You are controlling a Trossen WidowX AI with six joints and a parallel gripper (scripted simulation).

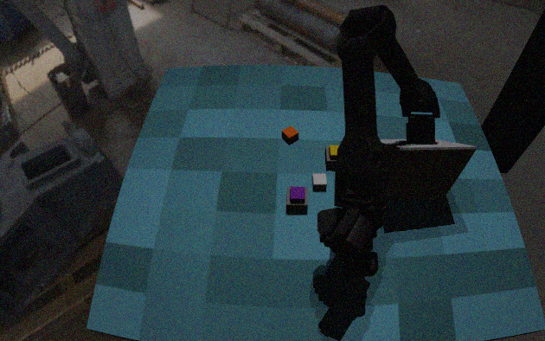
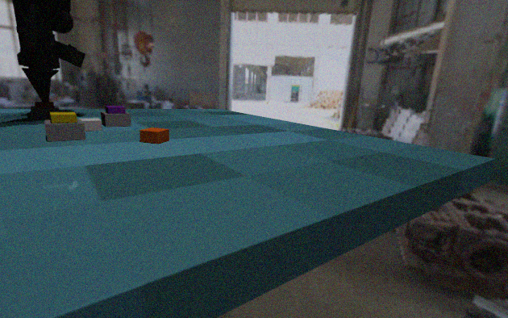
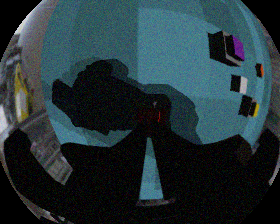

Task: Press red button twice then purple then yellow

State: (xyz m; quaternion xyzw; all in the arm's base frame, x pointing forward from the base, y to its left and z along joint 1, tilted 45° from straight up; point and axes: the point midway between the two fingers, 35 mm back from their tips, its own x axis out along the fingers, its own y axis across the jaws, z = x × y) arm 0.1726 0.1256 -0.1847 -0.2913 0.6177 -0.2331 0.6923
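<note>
Right now the red button is 1 cm below my gripper tip. The rest, counted from my gripper tip: purple button 12 cm ahead, 13 cm to the right; then grey block 7 cm ahead, 18 cm to the right, 3 cm below; then yellow button 3 cm ahead, 26 cm to the right.
</note>
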